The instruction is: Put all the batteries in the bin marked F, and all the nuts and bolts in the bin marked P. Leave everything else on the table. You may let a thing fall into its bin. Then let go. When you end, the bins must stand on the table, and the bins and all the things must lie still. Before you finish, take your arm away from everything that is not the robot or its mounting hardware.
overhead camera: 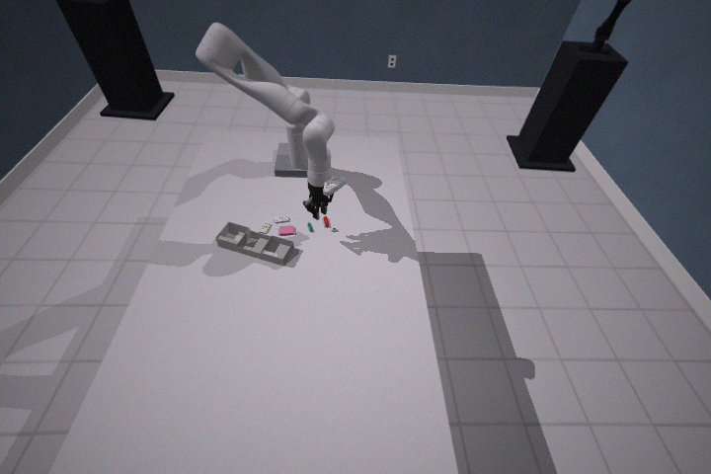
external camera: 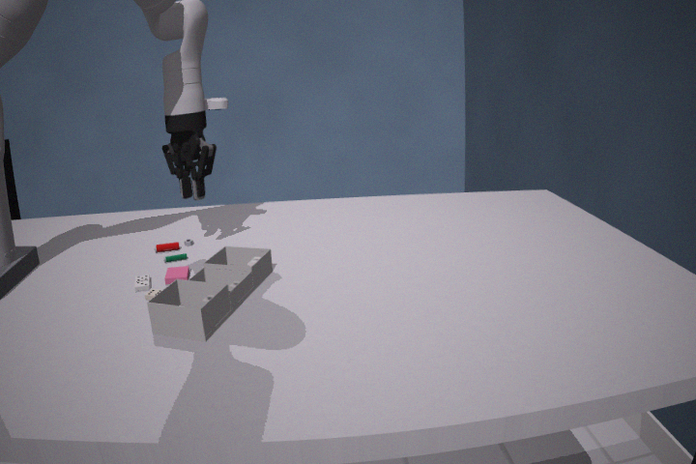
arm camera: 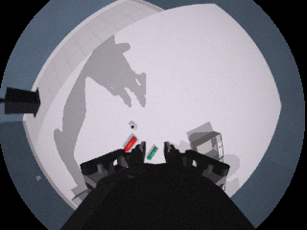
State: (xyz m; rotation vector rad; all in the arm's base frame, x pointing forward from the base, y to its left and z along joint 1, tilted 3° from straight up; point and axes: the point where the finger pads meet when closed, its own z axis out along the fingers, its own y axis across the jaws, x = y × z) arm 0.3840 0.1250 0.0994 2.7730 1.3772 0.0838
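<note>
Now: the grey nut 12 cm below my hand, 5 cm to the left of it and 3 cm behind it. The rest, counted from my hand: pink block (13 cm to the right, 12 cm below, 1 cm behind); then green battery (12 cm below, 4 cm to the right, 4 cm behind); then red battery (12 cm below, 7 cm behind, 1 cm to the left).
</note>
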